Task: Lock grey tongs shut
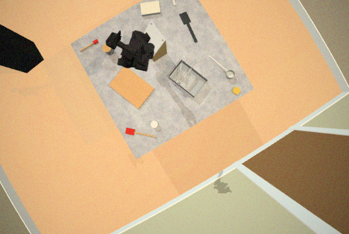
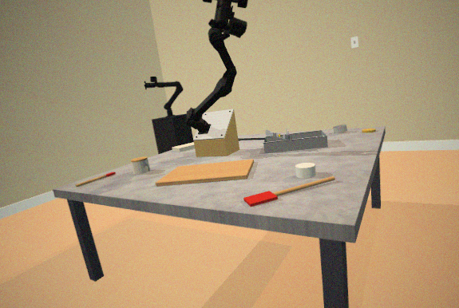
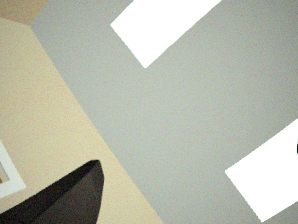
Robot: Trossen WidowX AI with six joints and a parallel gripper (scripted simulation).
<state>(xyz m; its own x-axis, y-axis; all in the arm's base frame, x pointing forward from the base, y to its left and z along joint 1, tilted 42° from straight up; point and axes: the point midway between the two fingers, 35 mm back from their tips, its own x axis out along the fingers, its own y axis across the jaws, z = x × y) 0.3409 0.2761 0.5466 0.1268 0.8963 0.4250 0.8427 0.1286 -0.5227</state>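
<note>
The yellow piece is 70 cm below my gripper tip, 21 cm to the left of it and 7 cm ahead of it. Round my gripper tip: white cup 75 cm below, 29 cm ahead, 22 cm to the right; then wooden board 76 cm below, 20 cm to the right, 11 cm behind; then roasting tin 74 cm below, 27 cm to the left, 13 cm ahead.
</note>
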